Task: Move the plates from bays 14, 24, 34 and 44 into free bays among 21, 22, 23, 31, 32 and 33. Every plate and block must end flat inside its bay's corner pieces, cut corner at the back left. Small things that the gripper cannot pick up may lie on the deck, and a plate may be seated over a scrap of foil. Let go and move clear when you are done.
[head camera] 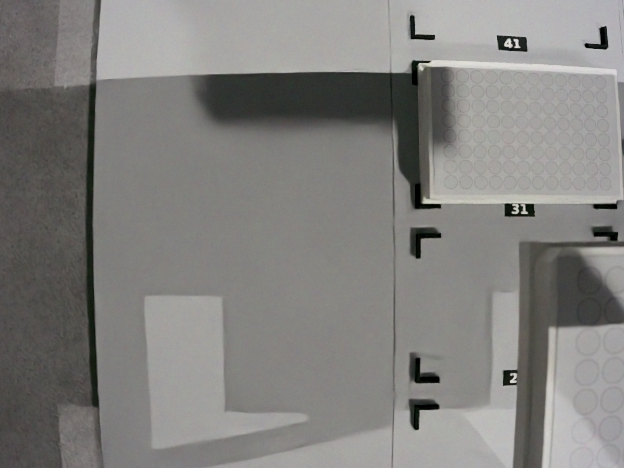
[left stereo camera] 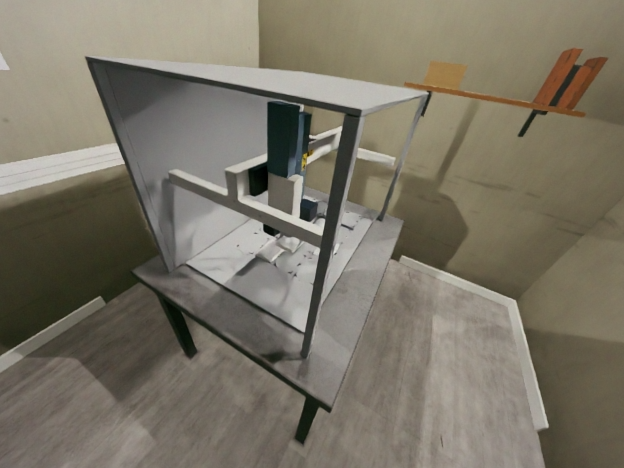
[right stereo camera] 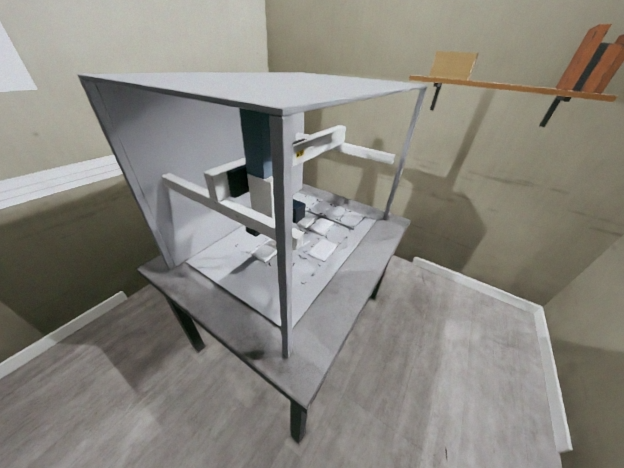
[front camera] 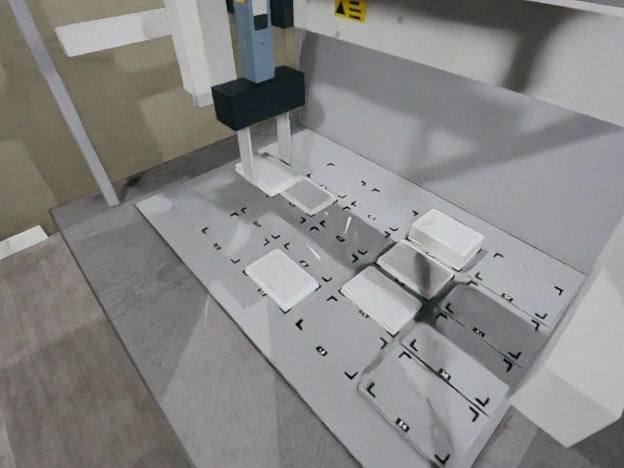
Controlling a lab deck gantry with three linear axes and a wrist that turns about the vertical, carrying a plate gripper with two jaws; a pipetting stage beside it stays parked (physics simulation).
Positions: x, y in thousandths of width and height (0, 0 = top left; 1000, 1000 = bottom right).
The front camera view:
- my gripper: 430, 369
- tall white block: 730, 522
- plate: 459, 606
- bay 44: 852, 627
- enclosure wall: 865, 366
